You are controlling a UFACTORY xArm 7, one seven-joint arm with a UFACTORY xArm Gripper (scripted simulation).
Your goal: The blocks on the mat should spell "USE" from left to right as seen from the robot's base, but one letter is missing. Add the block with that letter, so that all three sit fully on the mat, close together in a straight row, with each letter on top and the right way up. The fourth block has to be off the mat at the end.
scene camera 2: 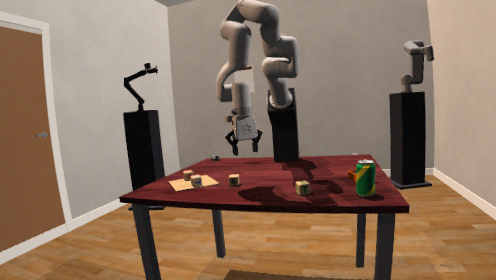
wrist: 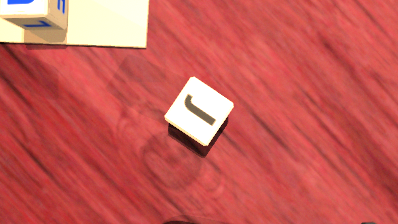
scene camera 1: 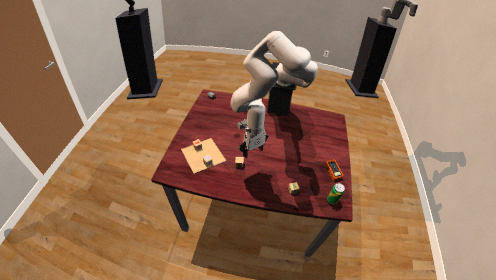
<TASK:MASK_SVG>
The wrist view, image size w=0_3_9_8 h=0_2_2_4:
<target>letter block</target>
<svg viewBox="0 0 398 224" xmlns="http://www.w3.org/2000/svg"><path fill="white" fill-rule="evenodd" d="M191 77L166 113L165 120L203 146L207 146L234 105L233 102L196 77Z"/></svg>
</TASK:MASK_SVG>
